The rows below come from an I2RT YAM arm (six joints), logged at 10 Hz.
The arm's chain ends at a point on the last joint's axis. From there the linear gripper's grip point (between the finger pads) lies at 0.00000 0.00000 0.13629 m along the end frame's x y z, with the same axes.
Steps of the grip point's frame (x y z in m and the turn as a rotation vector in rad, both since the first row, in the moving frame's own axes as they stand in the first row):
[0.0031, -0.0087, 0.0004, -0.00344, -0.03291, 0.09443]
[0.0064, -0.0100, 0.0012, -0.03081, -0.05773, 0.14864]
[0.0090, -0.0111, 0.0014, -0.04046, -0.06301, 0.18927]
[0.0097, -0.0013, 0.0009, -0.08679, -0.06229, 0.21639]
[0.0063, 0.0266, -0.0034, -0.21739, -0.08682, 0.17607]
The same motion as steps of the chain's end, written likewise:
[0.0076, -0.0090, 0.0005, -0.00344, -0.03291, 0.09443]
[0.0145, -0.0136, 0.0015, -0.03081, -0.05773, 0.14864]
[0.0180, -0.0158, 0.0018, -0.04046, -0.06301, 0.18927]
[0.0194, -0.0121, 0.0017, -0.08679, -0.06229, 0.21639]
[0.0206, -0.0016, 0.0003, -0.21739, -0.08682, 0.17607]

